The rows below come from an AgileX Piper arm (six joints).
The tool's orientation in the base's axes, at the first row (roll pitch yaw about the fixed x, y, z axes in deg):
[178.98, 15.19, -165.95]
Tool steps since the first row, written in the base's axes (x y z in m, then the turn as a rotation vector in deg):
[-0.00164, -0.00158, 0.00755, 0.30, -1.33, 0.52]
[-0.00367, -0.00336, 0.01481, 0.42, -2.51, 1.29]
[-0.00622, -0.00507, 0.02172, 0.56, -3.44, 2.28]
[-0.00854, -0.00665, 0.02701, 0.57, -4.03, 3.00]
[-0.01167, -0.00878, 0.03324, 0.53, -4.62, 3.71]
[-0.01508, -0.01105, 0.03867, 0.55, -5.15, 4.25]
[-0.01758, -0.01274, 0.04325, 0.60, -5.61, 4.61]
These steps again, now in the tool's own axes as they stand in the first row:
[-0.00007, -0.00100, -0.00782, -0.11, -1.35, -0.53]
[0.00034, -0.00209, -0.01548, -0.14, -2.51, -1.34]
[0.00132, -0.00300, -0.02292, -0.32, -3.43, -2.34]
[0.00248, -0.00387, -0.02873, -0.38, -3.99, -3.08]
[0.00427, -0.00505, -0.03570, -0.39, -4.54, -3.82]
[0.00657, -0.00631, -0.04197, -0.42, -5.05, -4.38]
[0.00811, -0.00725, -0.04715, -0.46, -5.50, -4.75]

